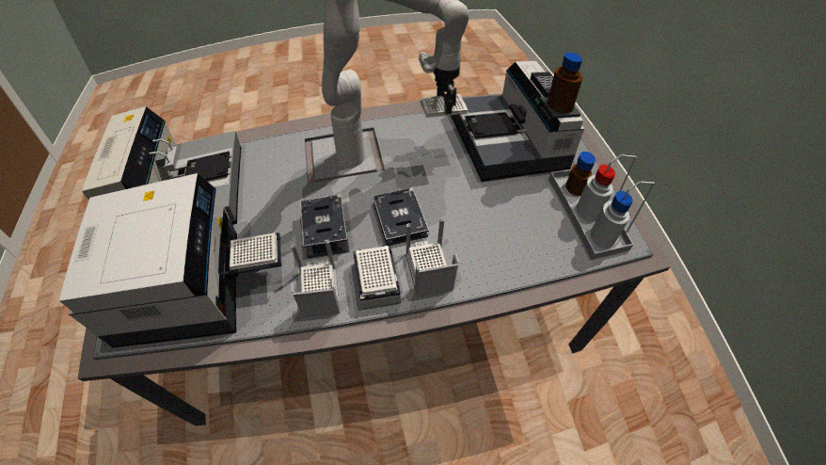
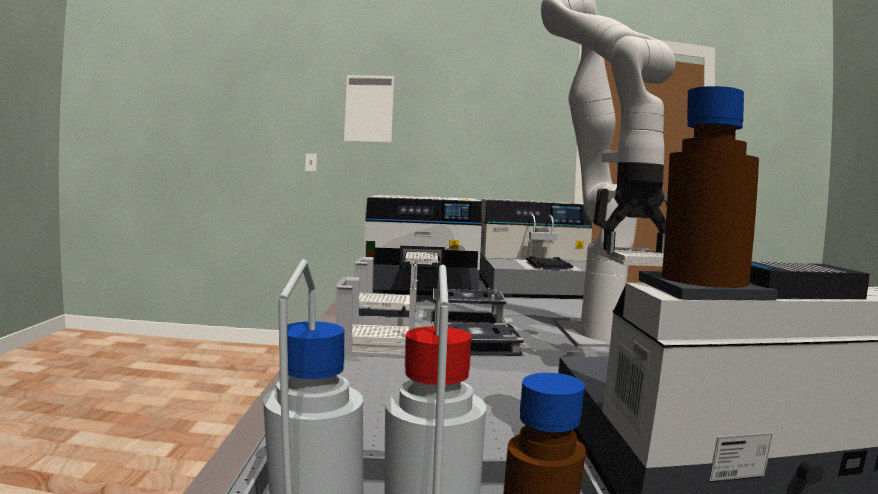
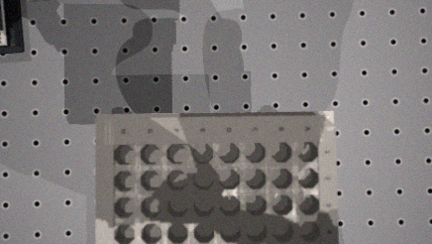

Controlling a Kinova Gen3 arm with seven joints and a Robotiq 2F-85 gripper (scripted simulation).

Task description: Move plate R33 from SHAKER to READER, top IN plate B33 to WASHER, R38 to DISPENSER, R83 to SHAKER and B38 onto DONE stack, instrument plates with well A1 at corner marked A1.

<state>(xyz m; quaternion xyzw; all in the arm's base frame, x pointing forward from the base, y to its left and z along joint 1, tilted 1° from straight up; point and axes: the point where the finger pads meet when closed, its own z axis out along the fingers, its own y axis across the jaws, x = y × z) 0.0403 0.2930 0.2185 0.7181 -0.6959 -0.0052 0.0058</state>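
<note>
Right now the dispenser nest is 18 cm to the left of my hand, 14 cm below it and 4 cm behind it. From my hand the other things lie so: regrip nest RG (39 cm to the right, 26 cm ahead, 16 cm below); then recovery nest N6 (25 cm ahead, 19 cm below, 17 cm to the right); then brown bottle (36 cm to the left, 7 cm above, 5 cm ahead).
</note>
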